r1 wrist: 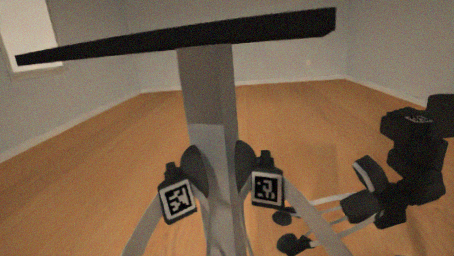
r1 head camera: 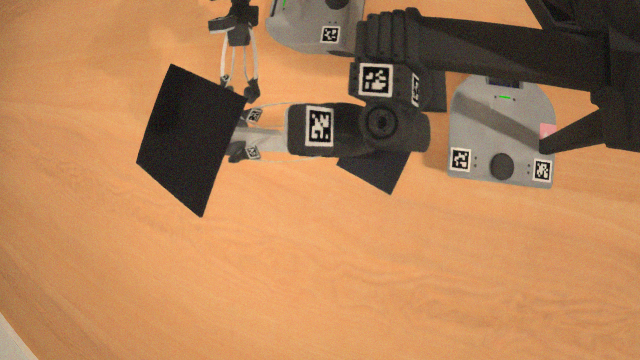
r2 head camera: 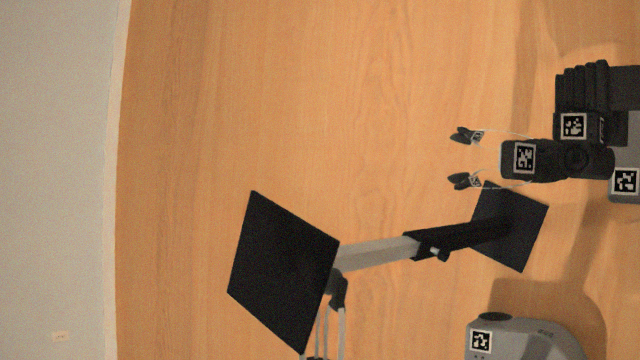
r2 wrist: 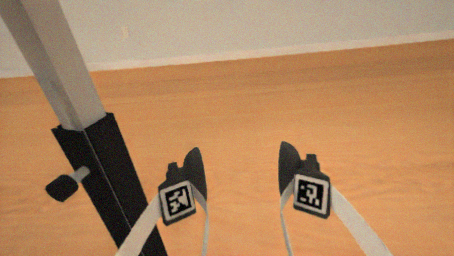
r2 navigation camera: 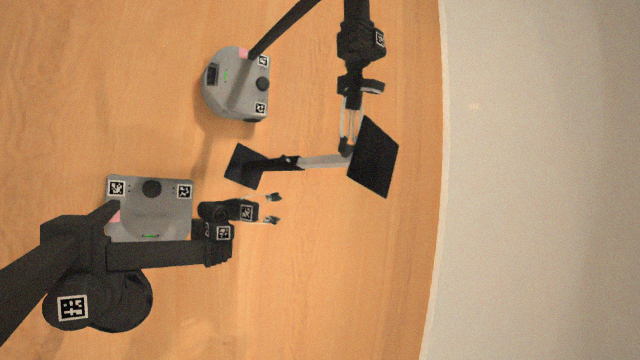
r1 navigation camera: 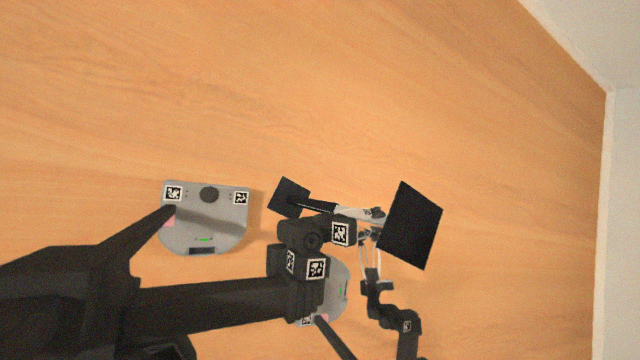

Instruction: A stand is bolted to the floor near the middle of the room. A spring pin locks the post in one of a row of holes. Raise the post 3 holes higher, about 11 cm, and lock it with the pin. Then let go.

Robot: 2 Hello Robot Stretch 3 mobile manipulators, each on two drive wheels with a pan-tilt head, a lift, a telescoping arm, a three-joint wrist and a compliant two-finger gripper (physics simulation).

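The stand's grey post (r1 wrist: pixel 207 90) (r2 head camera: pixel 375 253) (r2 navigation camera: pixel 325 161) (r2 wrist: pixel 75 75) rises upright from a black sleeve (r2 head camera: pixel 450 237) (r2 wrist: pixel 107 172) and carries a black top plate (r1 head camera: pixel 190 140) (r1 navigation camera: pixel 410 225). The pin's black knob (r2 head camera: pixel 442 254) (r2 wrist: pixel 62 188) sticks out of the sleeve's side near its upper end; whether the pin sits in a hole cannot be told. The r1 gripper (r1 head camera: pixel 241 134) (r1 wrist: pixel 220 171) is shut on the post below the top plate. The r2 gripper (r2 head camera: pixel 461 159) (r2 navigation camera: pixel 273 208) (r2 wrist: pixel 242 172) is open and empty, beside the stand, with sleeve and knob to its left in its wrist view.
The stand's black base plate (r1 navigation camera: pixel 279 192) (r2 head camera: pixel 531 215) (r2 navigation camera: pixel 240 176) is on the wooden floor. The r1 base (r1 head camera: pixel 500 130) (r2 navigation camera: pixel 230 95) and r2 base (r2 navigation camera: pixel 150 215) stand near it, on different sides. A pale wall (r2 head camera: pixel 55 150) (r2 navigation camera: pixel 540 200) stands beyond the top plate.
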